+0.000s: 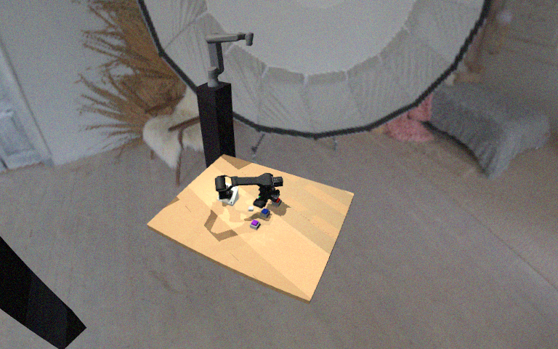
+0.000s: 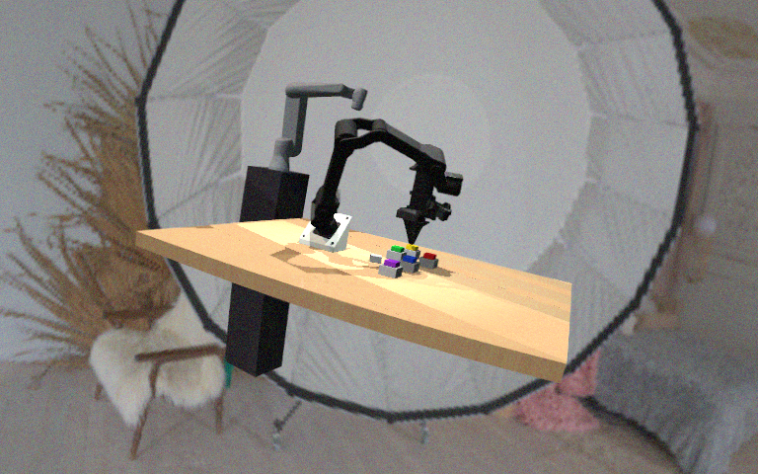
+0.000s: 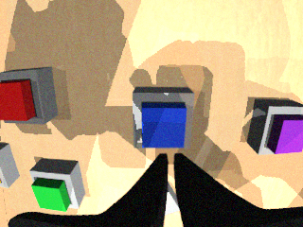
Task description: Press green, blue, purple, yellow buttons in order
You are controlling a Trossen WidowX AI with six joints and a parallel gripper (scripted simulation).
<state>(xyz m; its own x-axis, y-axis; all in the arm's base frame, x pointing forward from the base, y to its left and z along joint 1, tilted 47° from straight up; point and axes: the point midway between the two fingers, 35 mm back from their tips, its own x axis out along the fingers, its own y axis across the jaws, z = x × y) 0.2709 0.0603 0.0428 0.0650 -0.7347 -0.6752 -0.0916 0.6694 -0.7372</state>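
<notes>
Right now my gripper tip is 4 cm above the blue button. Round my gripper tip: red button 13 cm to the left, 4 cm below, 1 cm ahead; purple button 11 cm to the right, 4 cm below; small grey block 10 cm behind, 6 cm below, 1 cm to the right.
</notes>
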